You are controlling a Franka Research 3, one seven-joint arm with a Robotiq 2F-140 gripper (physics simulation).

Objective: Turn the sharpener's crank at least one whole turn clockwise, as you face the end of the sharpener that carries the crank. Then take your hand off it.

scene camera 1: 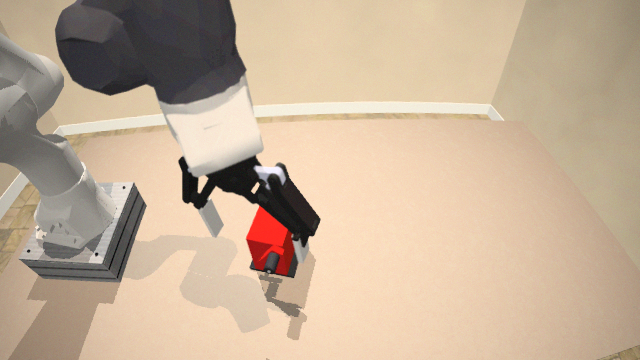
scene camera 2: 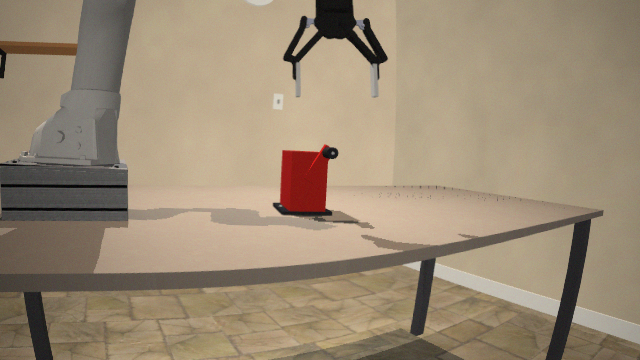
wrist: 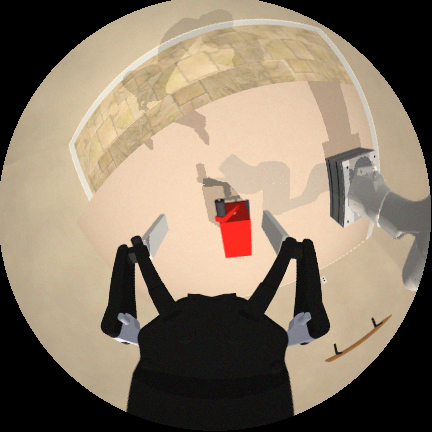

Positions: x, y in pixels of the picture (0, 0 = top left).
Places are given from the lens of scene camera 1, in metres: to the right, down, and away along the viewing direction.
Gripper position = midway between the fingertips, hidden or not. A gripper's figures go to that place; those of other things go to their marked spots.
my gripper (scene camera 1: 258, 242): -0.09, 0.09, 0.46
red sharpener (scene camera 1: 265, 231): -0.11, 0.10, 0.60
